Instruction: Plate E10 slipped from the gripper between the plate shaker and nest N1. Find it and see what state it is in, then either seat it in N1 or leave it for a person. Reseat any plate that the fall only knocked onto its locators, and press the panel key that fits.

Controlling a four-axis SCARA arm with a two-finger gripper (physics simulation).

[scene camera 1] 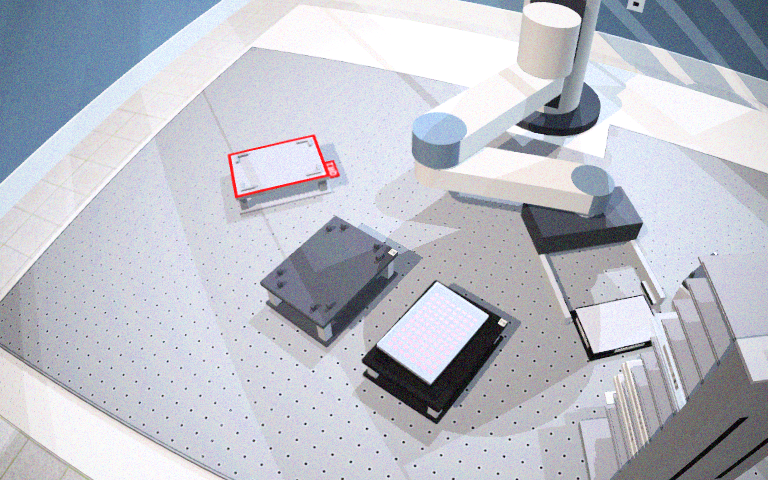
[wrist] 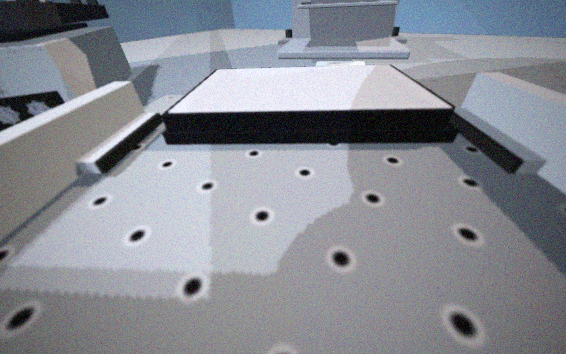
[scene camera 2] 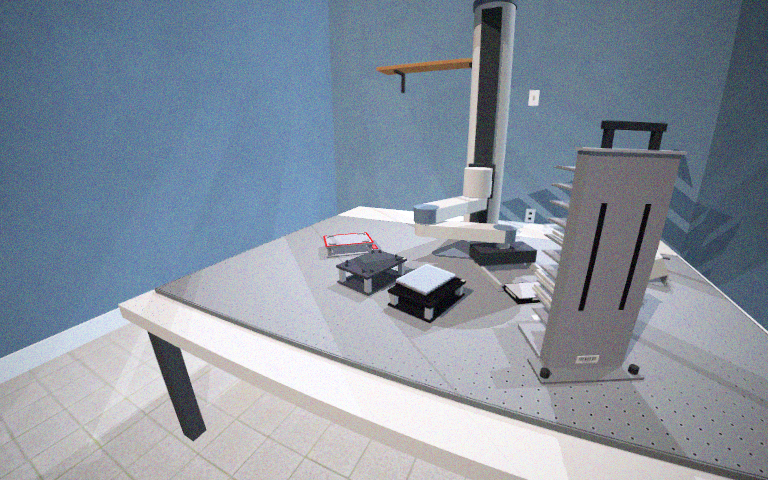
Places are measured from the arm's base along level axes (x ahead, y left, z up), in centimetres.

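Where they show: gripper, between the fingertips: (scene camera 1: 616, 311) (wrist: 296, 98) (scene camera 2: 529, 285).
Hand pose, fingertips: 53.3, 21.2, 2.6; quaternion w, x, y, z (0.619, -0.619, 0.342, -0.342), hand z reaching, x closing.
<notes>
After its pixels a point has its place, as x, y, z.
A low plate (scene camera 1: 614, 328) {56.6, 21.4, 2.7} (scene camera 2: 522, 291) {57.7, 19.6, 2.7} (wrist: 310, 90) {54.4, 21.1, 2.7} with black sides and a blank white top lies flat and upright on the perforated table. No marking that names it E10 is readable, and no wells show. My gripper (scene camera 1: 611, 306) {53.3, 21.2, 2.6} (wrist: 296, 98) {53.3, 21.2, 2.6} is open, low over the table, with its two fingertips at the near corners of that plate and nothing held. A plate with pinkish wells (scene camera 1: 433, 332) {69.2, -2.5, 7.5} (scene camera 2: 425, 279) {70.3, -2.3, 7.4} rests on a black station (scene camera 1: 461, 373) {72.6, 2.6, 5.5} (scene camera 2: 428, 301) {77.1, 0.7, 5.7}; whether it sits inside the locators I cannot tell. Nest N1 and the panel keys cannot be made out.
A dark grey pinned platform (scene camera 1: 322, 254) {62.1, -21.8, 6.6} (scene camera 2: 370, 263) {65.2, -19.7, 6.6} bears no plate. A raised station (scene camera 1: 277, 166) {46.3, -38.7, 5.3} (scene camera 2: 348, 240) {47.2, -38.0, 5.3} has a red outline and a red tag. A tall grey shelf tower (scene camera 1: 696, 407) {83.1, 24.2, 29.9} (scene camera 2: 617, 237) {82.1, 31.1, 25.8} stands close beside the low plate. A grey housing (wrist: 100, 55) {50.9, 36.1, 3.9} shows left in the wrist view.
</notes>
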